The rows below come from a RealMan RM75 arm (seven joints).
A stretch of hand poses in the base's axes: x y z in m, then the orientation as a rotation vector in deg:
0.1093 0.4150 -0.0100 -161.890 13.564 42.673
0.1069 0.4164 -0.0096 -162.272 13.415 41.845
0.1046 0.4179 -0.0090 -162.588 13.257 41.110
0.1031 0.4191 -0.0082 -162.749 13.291 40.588
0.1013 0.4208 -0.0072 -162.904 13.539 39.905
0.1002 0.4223 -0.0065 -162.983 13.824 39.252
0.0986 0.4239 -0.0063 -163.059 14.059 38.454
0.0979 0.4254 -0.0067 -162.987 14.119 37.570
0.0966 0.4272 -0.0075 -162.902 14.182 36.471
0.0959 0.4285 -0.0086 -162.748 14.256 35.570
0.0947 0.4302 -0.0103 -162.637 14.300 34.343
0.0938 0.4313 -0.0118 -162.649 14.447 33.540
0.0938 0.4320 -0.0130 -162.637 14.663 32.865
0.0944 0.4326 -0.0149 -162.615 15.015 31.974
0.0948 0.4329 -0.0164 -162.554 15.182 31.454
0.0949 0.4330 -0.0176 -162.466 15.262 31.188
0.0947 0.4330 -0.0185 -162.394 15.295 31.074
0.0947 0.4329 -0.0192 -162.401 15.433 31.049
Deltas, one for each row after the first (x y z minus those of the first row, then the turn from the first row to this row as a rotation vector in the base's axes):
-0.0024 0.0014 0.0004 -0.179 -0.603 0.094
-0.0047 0.0029 0.0010 -0.315 -1.137 0.188
-0.0062 0.0041 0.0018 -0.389 -1.499 0.145
-0.0080 0.0058 0.0028 -0.485 -1.950 -0.055
-0.0091 0.0073 0.0035 -0.527 -2.373 -0.295
-0.0107 0.0089 0.0037 -0.534 -2.896 -0.522
-0.0114 0.0104 0.0033 -0.351 -3.478 -0.691
-0.0127 0.0122 0.0025 -0.130 -4.205 -0.892
-0.0134 0.0135 0.0014 0.120 -4.794 -1.094
-0.0146 0.0152 -0.0003 0.375 -5.611 -1.303
-0.0155 0.0163 -0.0018 0.429 -6.143 -1.490
-0.0155 0.0170 -0.0030 0.469 -6.582 -1.712
-0.0149 0.0176 -0.0049 0.507 -7.156 -2.047
-0.0145 0.0179 -0.0064 0.582 -7.491 -2.233
-0.0144 0.0180 -0.0076 0.674 -7.659 -2.341
-0.0146 0.0180 -0.0085 0.746 -7.729 -2.397
-0.0146 0.0179 -0.0092 0.707 -7.735 -2.485

